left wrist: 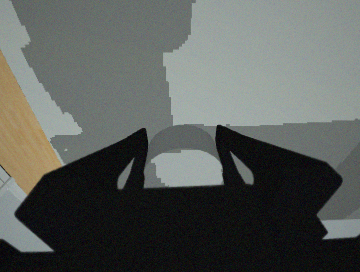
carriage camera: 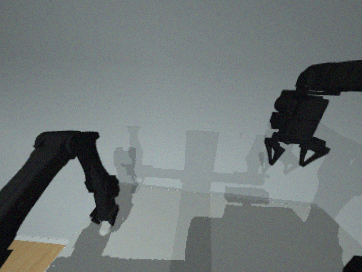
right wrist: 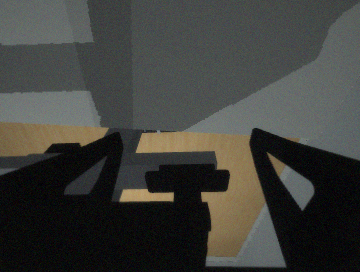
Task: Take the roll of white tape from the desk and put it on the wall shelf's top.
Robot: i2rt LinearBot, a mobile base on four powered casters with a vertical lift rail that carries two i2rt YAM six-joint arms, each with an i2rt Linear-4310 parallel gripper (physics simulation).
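Places are measured from the left arm's base along level axes (x ahead, y left, z up), in metres.
Where they show: left gripper, fingertip midpoint: [left wrist: 181, 133] [carriage camera: 107, 224]; right gripper, fingertip midpoint: [carriage camera: 285, 165] [right wrist: 185, 137]; right arm's base, origin of the base link: [right wrist: 187, 180].
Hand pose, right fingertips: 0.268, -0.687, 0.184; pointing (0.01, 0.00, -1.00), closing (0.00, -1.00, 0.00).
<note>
After its pixels a point has its place, as x, y, z.
The roll of white tape [carriage camera: 104, 229] {0.305, -0.018, -0.221} [left wrist: 184, 137] {0.352, -0.010, -0.233} is between the fingertips of my left gripper [carriage camera: 104, 223] {0.343, -0.008, -0.249} [left wrist: 181, 133] {0.343, -0.008, -0.249}, which is shut on it. The roll appears held above the pale desk [carriage camera: 142, 235] {0.366, -0.164, -0.361} [left wrist: 260, 60] {0.363, -0.109, -0.360} [right wrist: 220, 55] {0.208, -0.810, -0.360}, near the desk's left side in the carriage view. The fingers hide part of the roll's sides. My right gripper [carriage camera: 287, 164] {0.268, -0.687, 0.184} [right wrist: 185, 137] {0.268, -0.687, 0.184} is open and empty, high at the right of the carriage view, well apart from the roll. The wall shelf does not show in these views.
A plain grey wall [carriage camera: 165, 65] {0.740, -0.246, 0.504} rises behind the desk. Broad shadows of the arms and the rail fall on the wall and desk. Wooden floor [carriage camera: 37, 254] {0.734, 1.081, -1.310} [left wrist: 15, 125] {-0.262, 1.340, -1.311} [right wrist: 240, 200] {-2.054, -1.473, -1.311} shows beyond the desk edge. Dark robot base parts [right wrist: 187, 179] show low in the right wrist view.
</note>
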